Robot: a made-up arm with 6 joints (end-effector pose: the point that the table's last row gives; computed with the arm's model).
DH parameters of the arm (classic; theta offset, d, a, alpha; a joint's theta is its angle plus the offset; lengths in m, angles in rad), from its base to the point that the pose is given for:
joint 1: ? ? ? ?
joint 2: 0.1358 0 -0.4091 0
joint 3: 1.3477 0 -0.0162 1.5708
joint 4: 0 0.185 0 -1.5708
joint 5: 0 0 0.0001 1.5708
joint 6: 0 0.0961 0 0
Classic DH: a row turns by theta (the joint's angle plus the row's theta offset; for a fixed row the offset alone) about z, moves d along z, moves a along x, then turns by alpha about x.
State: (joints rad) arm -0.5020 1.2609 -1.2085 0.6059 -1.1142 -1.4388
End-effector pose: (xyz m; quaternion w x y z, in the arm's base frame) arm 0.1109 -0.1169 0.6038 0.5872 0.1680 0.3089 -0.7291
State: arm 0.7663 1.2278 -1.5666 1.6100 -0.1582 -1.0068
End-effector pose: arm 0.1288 0.1031 0.6362 0.6748 0.0220 0.5461 0.4958
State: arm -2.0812 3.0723 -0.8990 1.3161 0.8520 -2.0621
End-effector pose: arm -0.0777 -0.2821 -0.1363 0.3299 0.6088 0.6076 0.3891
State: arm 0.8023 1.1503 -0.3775 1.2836 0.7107 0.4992
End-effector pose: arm 0.0149 0.1020 0.3341 0.2041 -0.2927 -0.8519 -0.3833
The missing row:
joint 1: 0 0.1059 0 -1.5708
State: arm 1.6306 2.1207 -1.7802 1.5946 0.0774 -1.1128
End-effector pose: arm -0.0395 0.5336 0.3680 0.2748 -0.4489 0.6500 0.5482
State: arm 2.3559 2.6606 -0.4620 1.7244 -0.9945 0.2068
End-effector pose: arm -0.1318 0.2445 0.0387 0.5471 -0.2974 0.7824 -0.0101
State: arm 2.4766 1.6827 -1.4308 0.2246 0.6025 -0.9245
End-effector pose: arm -0.2867 0.2094 0.4228 0.2111 -0.9146 -0.0587 0.3397
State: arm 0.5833 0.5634 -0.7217 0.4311 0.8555 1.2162
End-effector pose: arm -0.0672 -0.0080 0.3812 0.1178 0.3169 0.8078 0.4829
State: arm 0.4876 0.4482 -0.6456 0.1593 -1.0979 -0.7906
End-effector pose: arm -0.1261 -0.0822 0.4923 0.9855 0.0035 0.1193 -0.1207
